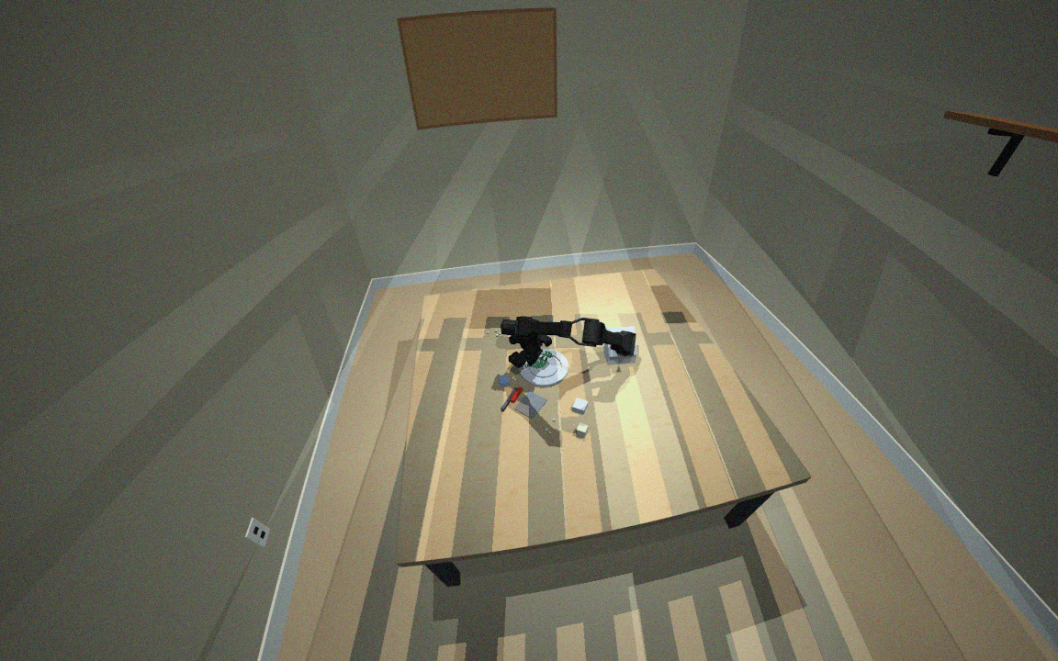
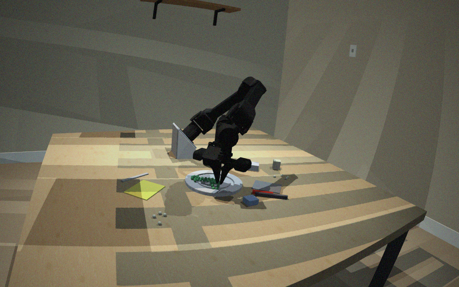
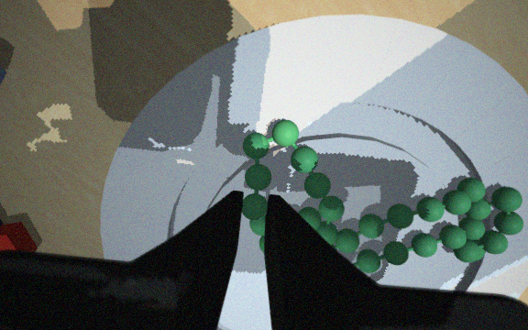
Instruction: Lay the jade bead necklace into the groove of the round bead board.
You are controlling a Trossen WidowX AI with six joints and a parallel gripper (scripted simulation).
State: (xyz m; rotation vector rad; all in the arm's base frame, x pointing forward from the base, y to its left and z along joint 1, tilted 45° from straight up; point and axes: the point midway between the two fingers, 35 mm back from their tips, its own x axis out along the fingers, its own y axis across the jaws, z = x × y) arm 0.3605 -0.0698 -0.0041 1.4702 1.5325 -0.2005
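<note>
Right now my gripper tip is 5 cm past the round grey bead board, 1 cm to the right of it and 1 cm above it. From my gripper tip the other things lie so: grey plate (17 cm to the left, 5 cm ahead, 2 cm below); blue block (12 cm ahead, 4 cm to the left, 1 cm below); red and black pen (12 cm to the left, 10 cm ahead, 2 cm below).
</note>
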